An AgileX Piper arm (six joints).
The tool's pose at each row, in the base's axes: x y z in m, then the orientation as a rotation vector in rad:
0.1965, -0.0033, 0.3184, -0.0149, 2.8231, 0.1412
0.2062, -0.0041, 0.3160, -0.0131, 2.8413, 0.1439
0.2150, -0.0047, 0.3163, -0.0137, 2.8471, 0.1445
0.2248, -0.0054, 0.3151, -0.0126, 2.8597, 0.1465
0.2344, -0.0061, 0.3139, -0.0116, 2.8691, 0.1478
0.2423, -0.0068, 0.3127, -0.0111, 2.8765, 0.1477
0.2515, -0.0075, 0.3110, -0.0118, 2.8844, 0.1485
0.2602, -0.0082, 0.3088, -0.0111, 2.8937, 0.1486
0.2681, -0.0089, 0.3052, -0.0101, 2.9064, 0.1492
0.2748, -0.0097, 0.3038, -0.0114, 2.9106, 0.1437
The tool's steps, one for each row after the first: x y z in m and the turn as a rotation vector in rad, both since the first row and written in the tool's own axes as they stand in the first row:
-0.0085, -0.0013, 0.0052, -0.0011, 0.0182, 0.0024
-0.0169, -0.0021, 0.0076, -0.0014, 0.0240, 0.0023
-0.0259, -0.0031, 0.0117, -0.0023, 0.0366, 0.0039
-0.0347, -0.0042, 0.0157, -0.0028, 0.0460, 0.0052
-0.0418, -0.0052, 0.0192, -0.0024, 0.0534, 0.0059
-0.0500, -0.0063, 0.0236, -0.0028, 0.0613, 0.0059
-0.0576, -0.0074, 0.0283, -0.0025, 0.0706, 0.0068
-0.0640, -0.0087, 0.0340, -0.0025, 0.0833, 0.0081
-0.0700, -0.0098, 0.0374, 0.0012, 0.0873, 0.0068

